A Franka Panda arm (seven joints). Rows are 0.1 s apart.
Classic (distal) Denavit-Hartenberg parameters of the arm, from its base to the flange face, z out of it. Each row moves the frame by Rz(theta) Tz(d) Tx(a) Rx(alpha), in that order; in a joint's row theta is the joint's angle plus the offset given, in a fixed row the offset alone. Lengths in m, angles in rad.
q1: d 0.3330, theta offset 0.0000, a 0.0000, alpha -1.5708
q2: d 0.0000, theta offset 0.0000, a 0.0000, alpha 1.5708
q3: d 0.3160, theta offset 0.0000, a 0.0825, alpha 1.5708
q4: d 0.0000, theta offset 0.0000, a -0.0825, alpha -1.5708
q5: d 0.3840, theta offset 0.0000, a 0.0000, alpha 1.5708
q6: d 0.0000, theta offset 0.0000, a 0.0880, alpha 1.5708
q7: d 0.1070, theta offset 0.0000, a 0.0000, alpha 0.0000
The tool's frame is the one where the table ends.
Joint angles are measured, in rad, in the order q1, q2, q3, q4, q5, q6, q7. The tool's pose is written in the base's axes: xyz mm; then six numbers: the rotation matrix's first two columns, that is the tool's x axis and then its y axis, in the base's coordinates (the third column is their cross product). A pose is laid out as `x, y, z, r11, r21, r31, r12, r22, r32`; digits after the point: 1 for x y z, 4 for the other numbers.
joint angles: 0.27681 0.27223 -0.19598 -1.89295 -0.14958 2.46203 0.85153
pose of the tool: 641.1, 59.9, 395.0, 0.7427, -0.5888, 0.3188, -0.5922, -0.7999, -0.0977
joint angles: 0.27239 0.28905 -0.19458 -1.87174 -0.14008 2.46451 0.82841
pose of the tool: 647.1, 59.2, 394.7, 0.7502, -0.5772, 0.3227, -0.5797, -0.8088, -0.0991
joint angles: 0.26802 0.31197 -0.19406 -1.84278 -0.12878 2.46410 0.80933
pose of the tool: 654.8, 58.4, 393.9, 0.7544, -0.5700, 0.3257, -0.5716, -0.8143, -0.1010
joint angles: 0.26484 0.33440 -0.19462 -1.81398 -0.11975 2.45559 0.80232
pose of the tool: 661.8, 57.4, 392.3, 0.7542, -0.5713, 0.3237, -0.5732, -0.8133, -0.0999
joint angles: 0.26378 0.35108 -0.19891 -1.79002 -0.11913 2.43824 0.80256
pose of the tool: 666.8, 55.0, 391.1, 0.7530, -0.5747, 0.3203, -0.5797, -0.8098, -0.0902
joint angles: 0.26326 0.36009 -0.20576 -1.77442 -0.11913 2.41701 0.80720
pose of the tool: 669.3, 50.7, 390.6, 0.7491, -0.5835, 0.3137, -0.5919, -0.8021, -0.0788
